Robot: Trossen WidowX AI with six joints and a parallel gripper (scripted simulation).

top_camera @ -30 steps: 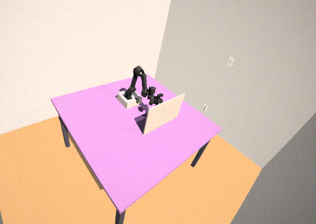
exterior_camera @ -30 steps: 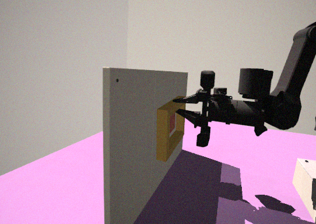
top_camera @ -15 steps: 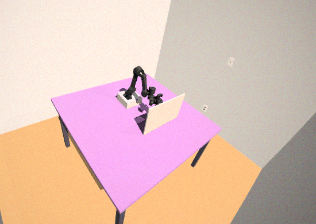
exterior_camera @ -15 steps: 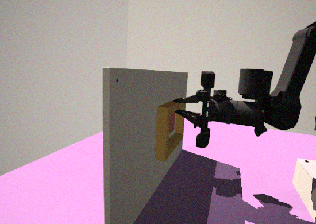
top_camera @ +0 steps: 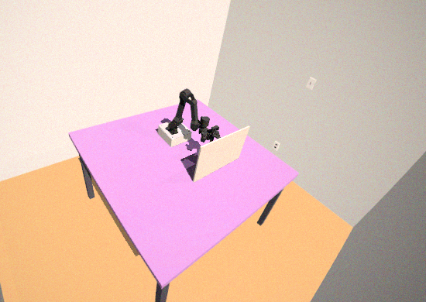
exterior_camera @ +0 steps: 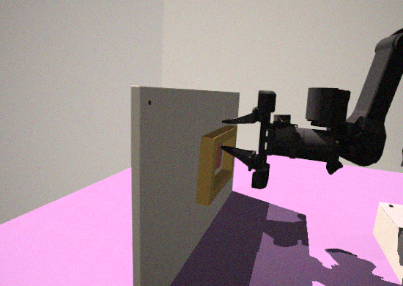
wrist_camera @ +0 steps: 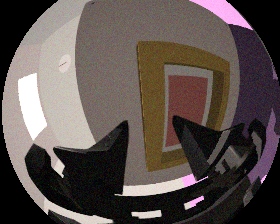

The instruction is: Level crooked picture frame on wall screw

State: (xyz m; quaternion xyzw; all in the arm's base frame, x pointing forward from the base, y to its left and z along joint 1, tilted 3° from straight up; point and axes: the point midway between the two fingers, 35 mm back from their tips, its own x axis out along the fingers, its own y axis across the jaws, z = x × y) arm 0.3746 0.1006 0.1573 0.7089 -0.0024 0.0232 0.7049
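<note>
The yellow picture frame is 5 cm below my gripper tip and 1 cm ahead of it. The rest, counted from my gripper tip: upright wall panel 7 cm below, 2 cm ahead, 1 cm to the left.
</note>
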